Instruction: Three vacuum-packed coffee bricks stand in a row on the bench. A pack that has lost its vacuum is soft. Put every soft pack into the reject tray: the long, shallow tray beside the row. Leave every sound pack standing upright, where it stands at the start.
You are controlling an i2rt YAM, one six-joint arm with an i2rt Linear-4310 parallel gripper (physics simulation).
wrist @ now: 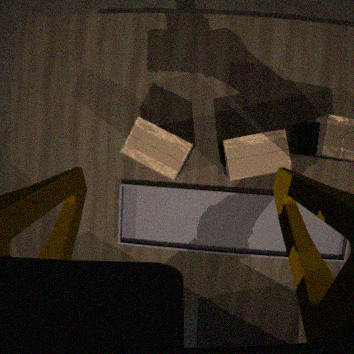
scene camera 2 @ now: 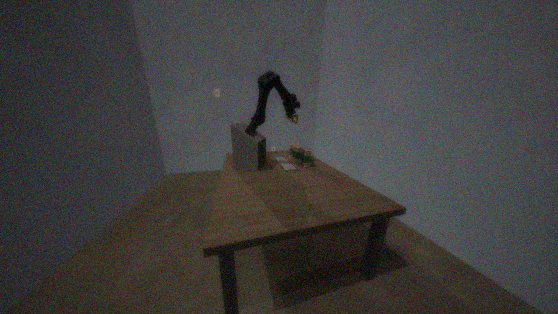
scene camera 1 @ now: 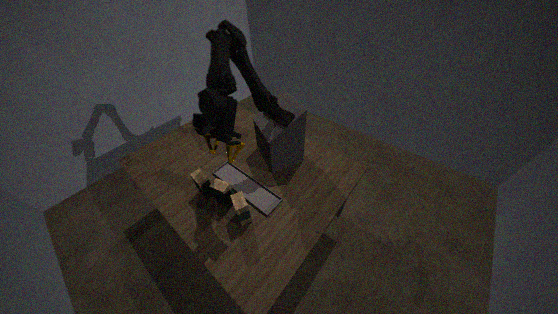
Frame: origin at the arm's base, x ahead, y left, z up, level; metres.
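Where they show: gripper, fingertip midpoint: (wrist: 179, 177) (scene camera 2: 294, 122) (scene camera 1: 221, 158); arm's base, origin of the base link: (scene camera 2: 250, 131) (scene camera 1: 278, 115).
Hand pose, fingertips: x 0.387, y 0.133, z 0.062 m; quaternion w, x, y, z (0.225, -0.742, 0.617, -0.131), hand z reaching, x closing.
Observation:
Each offset is from my fingertips to the centre of the thing. Level surfaces: height alone.
Three coffee packs with tan tops and dark green sides stand upright in a row: one at the wrist view's left (wrist: 157, 148) (scene camera 1: 239, 201), a middle pack @[dx +0.024, dy -0.075, dz -0.276 m] (wrist: 257, 155) (scene camera 1: 220, 185), and one at the wrist view's right (wrist: 340, 137) (scene camera 1: 199, 176), cut off by the frame edge. Softness cannot be told by sight. The long, shallow reject tray @[dx -0.100, dy -0.092, dz -0.355 m] (wrist: 160, 212) (scene camera 1: 265, 198) (scene camera 2: 286, 163) lies beside the row, on the robot's side, and is empty. My gripper (wrist: 179, 177) (scene camera 1: 222, 156) (scene camera 2: 293, 119) is open and empty, above the bench near the tray.
A grey box-like stand (scene camera 1: 292, 152) (scene camera 2: 245, 150) carries the arm's base on the wooden bench @[dz -0.347 m] (scene camera 1: 300, 200) (scene camera 2: 240, 215), close to the tray. The packs stand close together, with narrow gaps. The scene is dim and grainy, and the arm's shadow falls over the packs and tray.

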